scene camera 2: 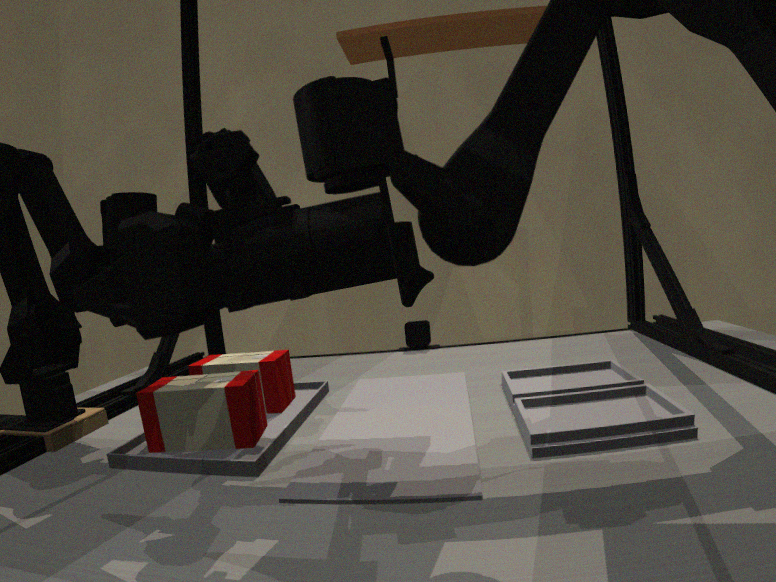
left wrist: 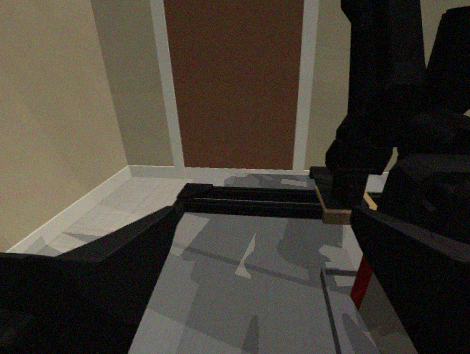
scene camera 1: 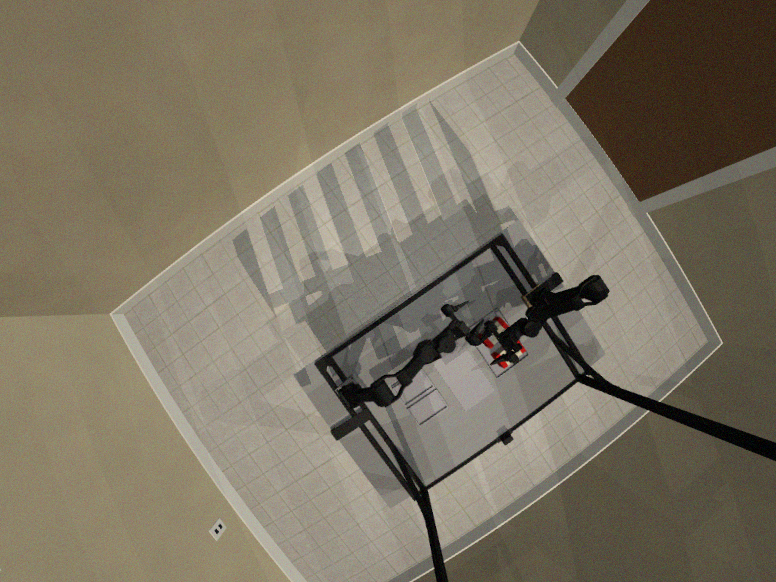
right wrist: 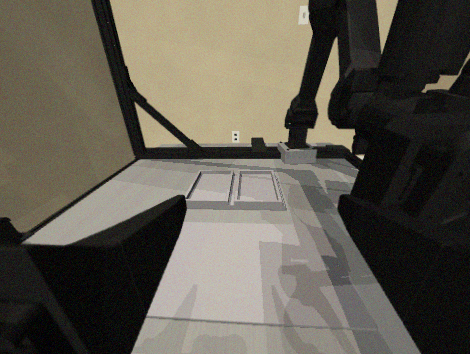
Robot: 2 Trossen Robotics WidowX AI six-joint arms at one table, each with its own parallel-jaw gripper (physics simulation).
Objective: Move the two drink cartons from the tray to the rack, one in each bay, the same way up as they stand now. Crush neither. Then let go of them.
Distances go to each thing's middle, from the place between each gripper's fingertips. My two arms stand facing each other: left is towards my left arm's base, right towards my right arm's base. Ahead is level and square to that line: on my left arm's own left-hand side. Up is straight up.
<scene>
My right hand is 170 mm above the grey mat (scene camera 2: 400, 440), 90 mm to the right of it and 60 mm past it. Also, from my right hand: grey tray (scene camera 2: 133, 455) 160 mm below, 110 mm to the right, 20 mm behind.
Now: the grey tray 19 cm behind my left hand, 17 cm below it and 7 cm to the right of it. The rest, counted from my left hand: grey mat 23 cm behind, 18 cm below, 13 cm to the left.
</scene>
